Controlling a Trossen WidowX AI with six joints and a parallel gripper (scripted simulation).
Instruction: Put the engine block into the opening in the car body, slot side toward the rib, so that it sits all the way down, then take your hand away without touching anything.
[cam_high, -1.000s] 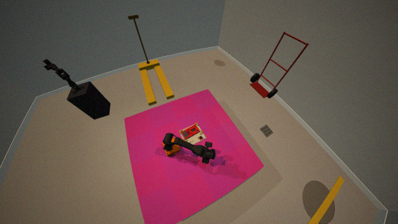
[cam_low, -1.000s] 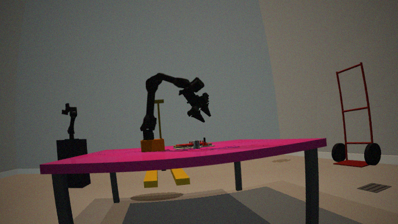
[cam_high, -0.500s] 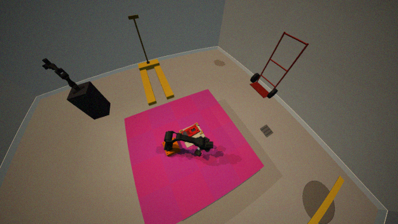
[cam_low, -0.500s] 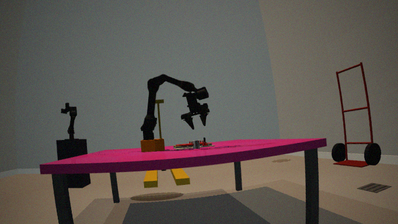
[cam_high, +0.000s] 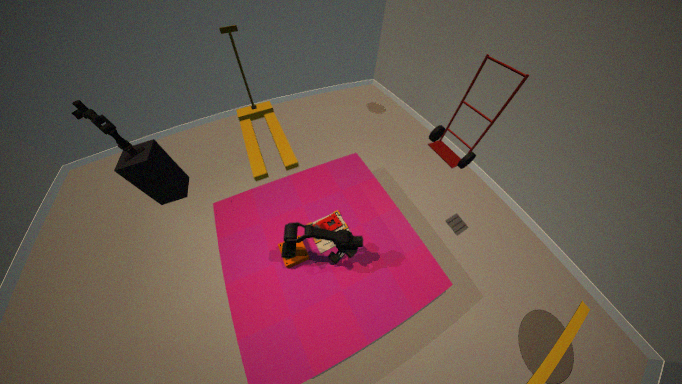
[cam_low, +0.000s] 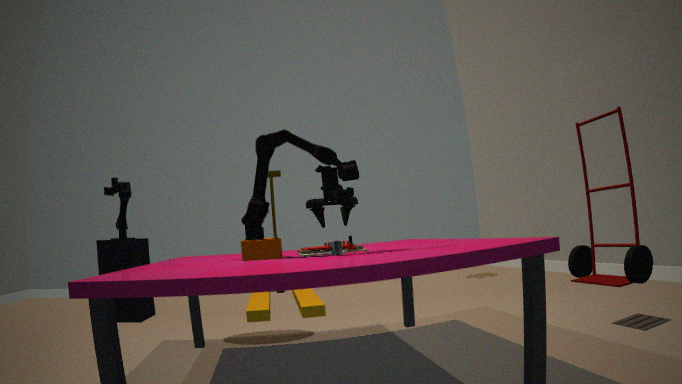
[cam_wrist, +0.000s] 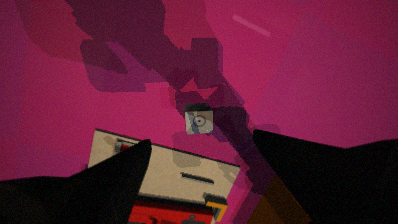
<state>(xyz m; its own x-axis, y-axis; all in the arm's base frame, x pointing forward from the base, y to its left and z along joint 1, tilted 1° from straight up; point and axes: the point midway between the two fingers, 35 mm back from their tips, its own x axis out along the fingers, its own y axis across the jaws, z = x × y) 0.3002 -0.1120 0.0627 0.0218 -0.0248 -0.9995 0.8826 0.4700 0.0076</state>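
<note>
Right now the grey engine block is 10 mm behind my gripper tip and 70 mm below it.
</note>
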